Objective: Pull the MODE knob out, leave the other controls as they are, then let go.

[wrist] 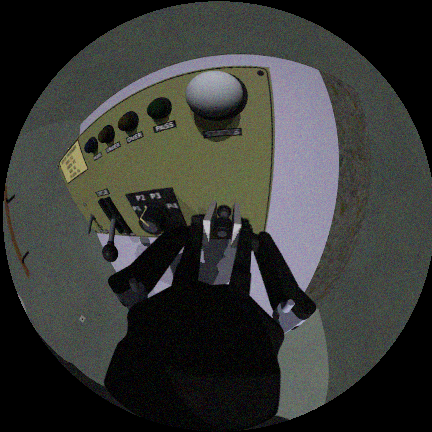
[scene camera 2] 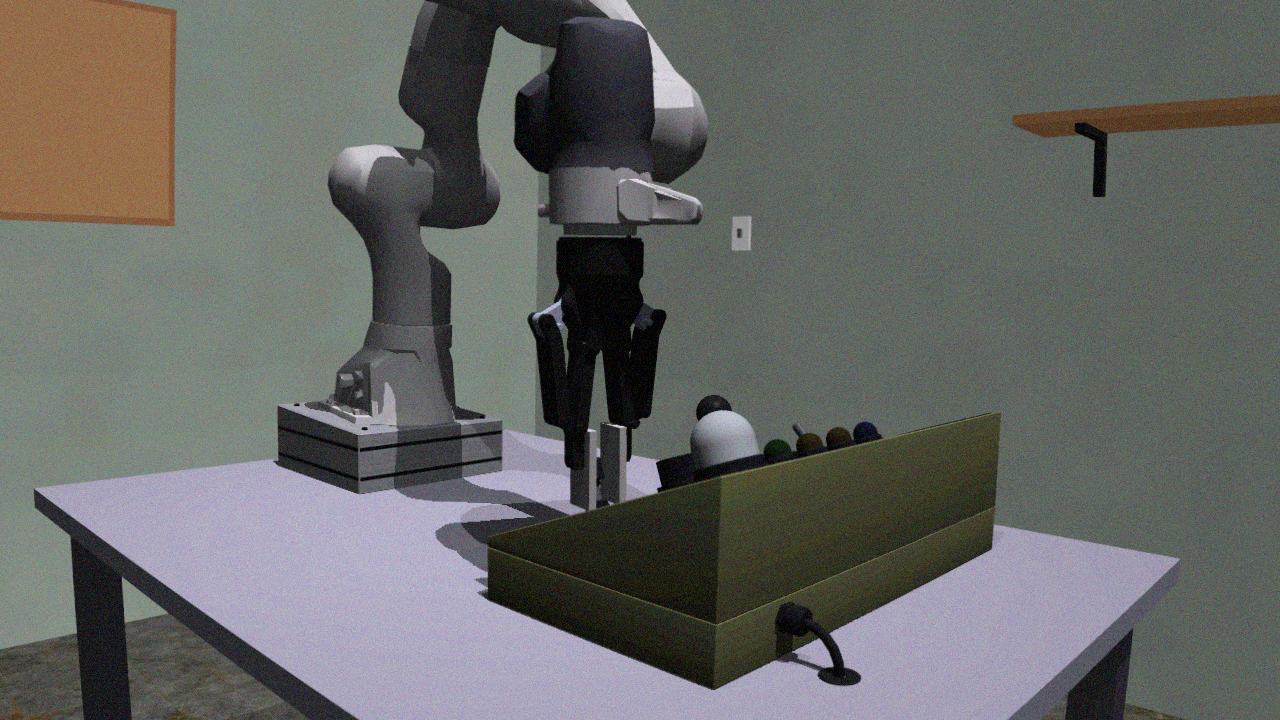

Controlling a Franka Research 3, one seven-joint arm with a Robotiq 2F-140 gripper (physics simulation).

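Note:
The black MODE knob (wrist: 223, 229) stands at the near edge of the olive console (scene camera 2: 850, 501) (wrist: 235, 165), beside the P1–P4 selector. In scene camera 2 a dark sliver of it shows between the pads; its own label is hidden. My gripper (scene camera 2: 597, 470) (wrist: 224, 210) points down and is shut on the knob, with one light pad against each side. How far out the knob stands is hard to tell.
The selector (wrist: 152, 220) and the cycle lever (wrist: 110, 250) are left of the fingers in the wrist view. A white dome (scene camera 2: 725, 440) (wrist: 215, 94) and a green lamp (scene camera 2: 776, 448) (wrist: 159, 108) stand farther up the console. The table (scene camera 2: 268, 573) carries it.

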